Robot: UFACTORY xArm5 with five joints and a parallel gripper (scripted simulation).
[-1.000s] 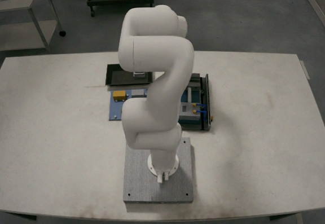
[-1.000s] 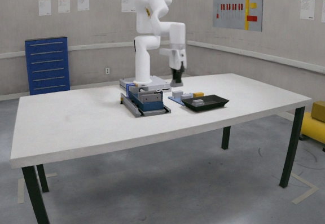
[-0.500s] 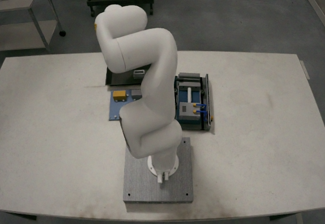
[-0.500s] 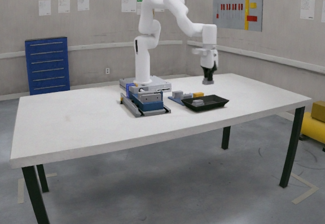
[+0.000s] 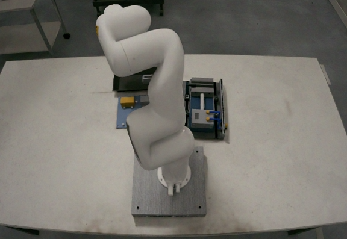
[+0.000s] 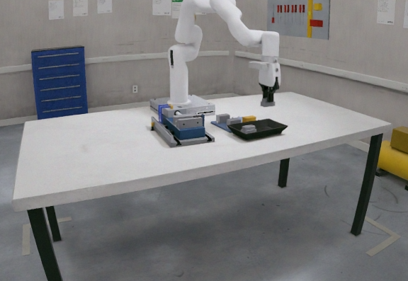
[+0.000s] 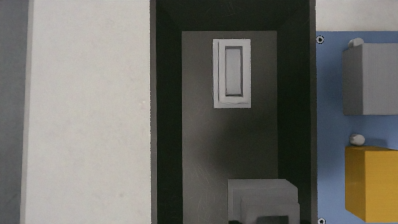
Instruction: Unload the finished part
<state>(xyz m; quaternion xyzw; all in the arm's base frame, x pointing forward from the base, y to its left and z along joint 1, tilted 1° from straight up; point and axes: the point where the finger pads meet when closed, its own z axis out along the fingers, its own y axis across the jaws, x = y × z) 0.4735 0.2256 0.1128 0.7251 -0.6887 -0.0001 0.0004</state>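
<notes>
The grey part lies 1 cm ahead of my hand, 10 cm to the right of it and 14 cm below it. Round my hand: yellow block 12 cm behind, 1 cm to the right, 14 cm below; blue plate 16 cm behind, 6 cm to the right, 16 cm below.
</notes>
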